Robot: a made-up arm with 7 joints. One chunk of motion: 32 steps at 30 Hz.
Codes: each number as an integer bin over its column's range. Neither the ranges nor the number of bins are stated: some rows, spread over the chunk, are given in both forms.
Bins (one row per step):
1: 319 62 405 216 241 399 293
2: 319 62 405 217 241 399 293
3: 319 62 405 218 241 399 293
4: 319 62 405 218 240 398 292
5: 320 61 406 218 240 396 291
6: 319 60 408 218 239 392 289
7: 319 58 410 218 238 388 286
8: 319 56 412 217 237 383 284
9: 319 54 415 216 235 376 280
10: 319 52 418 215 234 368 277
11: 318 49 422 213 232 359 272
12: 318 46 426 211 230 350 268
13: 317 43 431 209 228 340 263
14: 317 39 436 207 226 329 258
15: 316 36 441 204 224 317 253
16: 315 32 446 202 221 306 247
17: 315 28 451 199 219 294 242
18: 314 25 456 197 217 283 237
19: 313 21 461 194 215 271 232
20: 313 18 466 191 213 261 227
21: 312 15 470 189 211 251 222
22: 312 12 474 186 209 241 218
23: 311 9 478 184 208 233 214
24: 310 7 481 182 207 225 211
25: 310 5 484 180 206 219 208
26: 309 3 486 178 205 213 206
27: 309 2 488 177 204 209 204
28: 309 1 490 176 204 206 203
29: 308 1 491 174 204 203 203
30: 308 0 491 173 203 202 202
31: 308 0 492 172 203 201 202
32: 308 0 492 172 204 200 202
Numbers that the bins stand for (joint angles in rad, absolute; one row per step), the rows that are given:
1: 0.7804 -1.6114 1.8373 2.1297 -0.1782 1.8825 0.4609
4: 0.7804 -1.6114 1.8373 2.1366 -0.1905 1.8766 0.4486
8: 0.7804 -1.6481 1.9233 2.1332 -0.2274 1.7885 0.3503
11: 0.7681 -1.6908 2.0462 2.1195 -0.2888 1.6476 0.2028
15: 0.7435 -1.7702 2.2797 2.0886 -0.3871 1.4011 -0.0307
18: 0.7189 -1.8374 2.4641 2.0647 -0.4732 1.2014 -0.2274
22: 0.6944 -1.9167 2.6853 2.0270 -0.5715 0.9549 -0.4609
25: 0.6698 -1.9595 2.8082 2.0064 -0.6083 0.8257 -0.5838
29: 0.6452 -1.9839 2.8942 1.9859 -0.6329 0.7318 -0.6452
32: 0.6452 -1.9900 2.9065 1.9790 -0.6329 0.7142 -0.6575
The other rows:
2: 0.7804 -1.6114 1.8373 2.1332 -0.1782 1.8825 0.4609
3: 0.7804 -1.6114 1.8373 2.1366 -0.1782 1.8825 0.4609
5: 0.7927 -1.6176 1.8496 2.1366 -0.1905 1.8649 0.4363
6: 0.7804 -1.6237 1.8742 2.1366 -0.2028 1.8414 0.4117
7: 0.7804 -1.6359 1.8987 2.1366 -0.2151 1.8179 0.3748
9: 0.7804 -1.6603 1.9602 2.1297 -0.2519 1.7474 0.3011
10: 0.7804 -1.6725 1.9971 2.1263 -0.2642 1.7005 0.2642
12: 0.7681 -1.7091 2.0954 2.1126 -0.3134 1.5948 0.1536
13: 0.7558 -1.7275 2.1568 2.1058 -0.3380 1.5361 0.0922
14: 0.7558 -1.7519 2.2183 2.0989 -0.3625 1.4715 0.0307
16: 0.7312 -1.7946 2.3412 2.0818 -0.4240 1.3365 -0.1045
17: 0.7312 -1.8190 2.4026 2.0715 -0.4486 1.2660 -0.1659
19: 0.7067 -1.8618 2.5255 2.0544 -0.4977 1.1310 -0.2888
20: 0.7067 -1.8801 2.5870 2.0441 -0.5223 1.0723 -0.3503
21: 0.6944 -1.8984 2.6361 2.0373 -0.5469 1.0136 -0.4117
23: 0.6821 -1.9350 2.7344 2.0201 -0.5838 0.9079 -0.5100
24: 0.6698 -1.9473 2.7713 2.0133 -0.5960 0.8609 -0.5469
26: 0.6575 -1.9717 2.8328 1.9996 -0.6206 0.7905 -0.6083
27: 0.6575 -1.9778 2.8573 1.9962 -0.6329 0.7670 -0.6329
28: 0.6575 -1.9839 2.8819 1.9927 -0.6329 0.7494 -0.6452
30: 0.6452 -1.9900 2.8942 1.9825 -0.6452 0.7259 -0.6575
31: 0.6452 -1.9900 2.9065 1.9790 -0.6452 0.7200 -0.6575

